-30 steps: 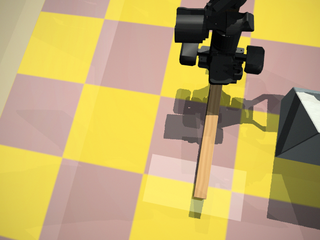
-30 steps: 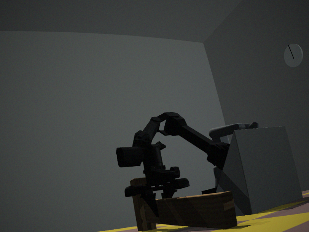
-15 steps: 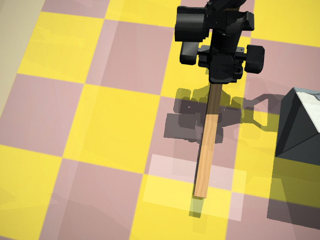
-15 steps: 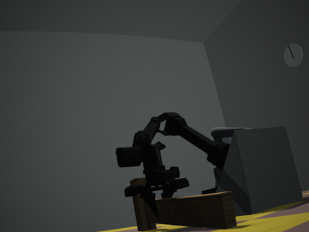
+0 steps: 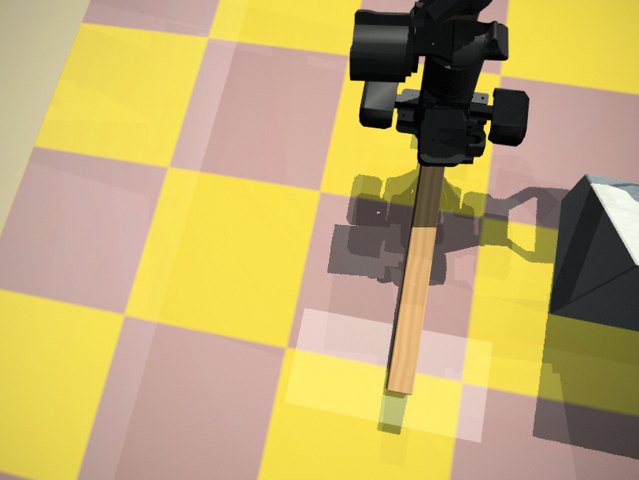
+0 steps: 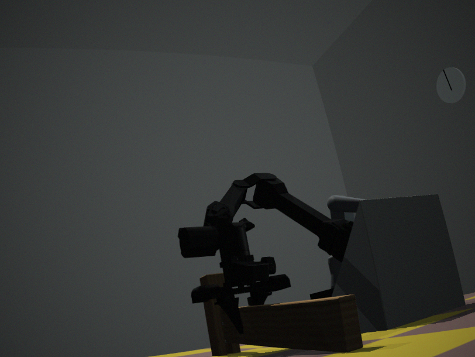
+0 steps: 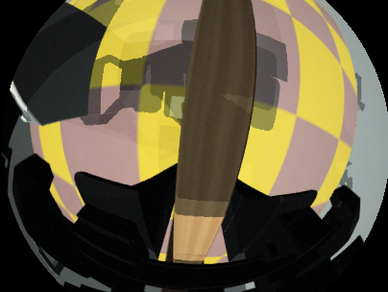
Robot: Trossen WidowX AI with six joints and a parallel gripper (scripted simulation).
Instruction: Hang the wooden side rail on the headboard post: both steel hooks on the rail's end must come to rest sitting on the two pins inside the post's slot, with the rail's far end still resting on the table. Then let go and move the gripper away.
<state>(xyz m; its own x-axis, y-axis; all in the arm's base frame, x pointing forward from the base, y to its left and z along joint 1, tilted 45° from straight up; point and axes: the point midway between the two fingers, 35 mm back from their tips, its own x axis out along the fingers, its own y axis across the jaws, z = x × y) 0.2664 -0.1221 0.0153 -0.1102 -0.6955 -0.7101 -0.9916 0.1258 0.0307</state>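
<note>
Right now the dark wooden headboard post is 1 cm behind my gripper tip, 14 cm to the right of it and 4 cm above it.
</note>
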